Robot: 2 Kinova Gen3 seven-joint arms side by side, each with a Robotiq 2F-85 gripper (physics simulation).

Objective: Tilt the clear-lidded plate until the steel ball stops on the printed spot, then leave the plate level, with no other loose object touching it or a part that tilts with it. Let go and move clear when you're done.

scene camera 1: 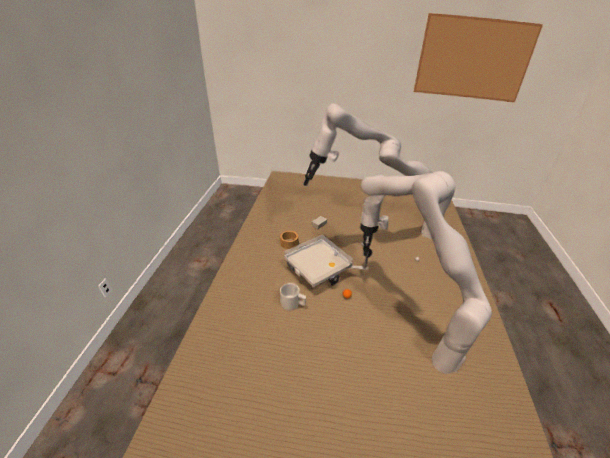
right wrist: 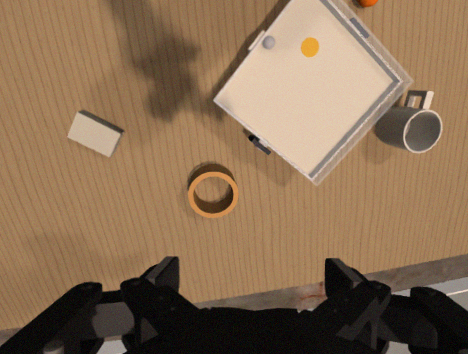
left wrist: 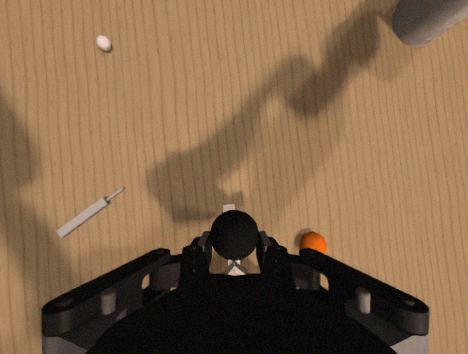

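Observation:
The clear-lidded plate (scene camera 1: 312, 257) (right wrist: 305, 105) stands raised above the table; I cannot tell its exact tilt. The steel ball (scene camera 1: 336, 254) (right wrist: 268, 42) lies near the plate's upper-left wall in the right wrist view, apart from the orange printed spot (scene camera 1: 331, 264) (right wrist: 310, 47). My left gripper (scene camera 1: 367, 253) (left wrist: 234, 242) is shut on a black ball knob (left wrist: 234, 227), which stands on a thin stem at the end of the pale arm (scene camera 1: 356, 267) beside the plate. My right gripper (scene camera 1: 306, 183) (right wrist: 251, 273) is open, high above the table and away from the plate.
A mug (scene camera 1: 289, 296) (right wrist: 420, 131) stands close to one plate corner. An orange ring (scene camera 1: 289, 240) (right wrist: 213, 215), a pale block (scene camera 1: 319, 222) (right wrist: 95, 134), an orange ball (scene camera 1: 347, 294) (left wrist: 313, 242), a small white object (scene camera 1: 417, 258) (left wrist: 104, 43) and a grey tool (left wrist: 84, 217) lie around.

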